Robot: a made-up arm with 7 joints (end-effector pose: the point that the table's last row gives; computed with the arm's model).
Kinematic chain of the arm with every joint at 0, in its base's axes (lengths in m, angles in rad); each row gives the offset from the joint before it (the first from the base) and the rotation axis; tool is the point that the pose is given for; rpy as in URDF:
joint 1: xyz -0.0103 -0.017 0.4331 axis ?
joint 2: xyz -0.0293 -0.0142 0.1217 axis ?
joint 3: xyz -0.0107 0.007 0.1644 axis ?
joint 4: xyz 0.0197 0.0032 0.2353 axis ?
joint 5: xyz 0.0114 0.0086 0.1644 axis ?
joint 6: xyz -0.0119 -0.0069 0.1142 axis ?
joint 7: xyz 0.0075 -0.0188 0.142 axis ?
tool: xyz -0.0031 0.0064 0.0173 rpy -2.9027 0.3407 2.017
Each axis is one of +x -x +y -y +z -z.
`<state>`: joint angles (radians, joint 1 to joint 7).
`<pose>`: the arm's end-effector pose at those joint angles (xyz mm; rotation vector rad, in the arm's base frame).
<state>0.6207 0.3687 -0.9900 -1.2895 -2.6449 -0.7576 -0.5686</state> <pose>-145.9 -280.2 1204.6 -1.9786 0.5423 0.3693</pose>
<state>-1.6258 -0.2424 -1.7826 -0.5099 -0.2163 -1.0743 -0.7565</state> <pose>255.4 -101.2 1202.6 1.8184 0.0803 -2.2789</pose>
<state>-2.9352 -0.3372 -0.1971 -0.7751 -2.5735 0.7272 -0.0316</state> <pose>518.6 -141.0 1052.6 -0.8526 -0.9311 1.2805</pose>
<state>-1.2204 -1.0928 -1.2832 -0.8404 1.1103 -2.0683 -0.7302</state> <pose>-62.0 -576.8 601.6 0.9386 -0.1473 2.3551</pose>
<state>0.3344 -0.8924 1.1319 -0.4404 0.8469 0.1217 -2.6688</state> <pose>-636.0 345.5 973.0 0.9579 1.4533 -0.5615</pose>
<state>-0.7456 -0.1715 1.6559 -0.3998 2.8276 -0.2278 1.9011</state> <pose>-173.5 -23.5 1366.7 0.7554 2.5337 -0.4549</pose>
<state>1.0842 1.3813 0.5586 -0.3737 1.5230 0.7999 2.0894</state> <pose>281.9 -624.9 865.6 0.6540 2.6356 0.7368</pose>
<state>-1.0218 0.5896 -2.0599 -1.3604 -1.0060 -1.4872 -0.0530</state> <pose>360.0 224.2 749.0 0.0973 0.0504 -2.1054</pose>
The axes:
joint 1: -z
joint 2: +y
joint 3: -z
joint 4: +y
joint 5: -z
joint 6: +y
joint 7: -z

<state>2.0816 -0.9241 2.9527 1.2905 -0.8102 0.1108 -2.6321</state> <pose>245.5 624.2 480.6 0.8615 -0.0484 -1.2337</pose>
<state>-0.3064 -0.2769 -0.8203 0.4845 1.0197 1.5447 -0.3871</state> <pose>-10.6 49.5 1208.1 -0.5504 -1.6094 1.2521</pose>
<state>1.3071 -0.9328 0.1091 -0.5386 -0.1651 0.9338 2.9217</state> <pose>-191.6 651.9 974.0 -1.3152 2.4840 -0.8147</pose>
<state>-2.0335 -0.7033 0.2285 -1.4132 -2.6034 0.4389 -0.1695</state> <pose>134.8 -624.0 637.5 -0.4448 -0.0804 0.2629</pose>
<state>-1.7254 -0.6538 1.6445 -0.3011 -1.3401 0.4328 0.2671</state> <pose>12.4 -495.9 1237.8 0.2415 2.7070 -0.0168</pose>
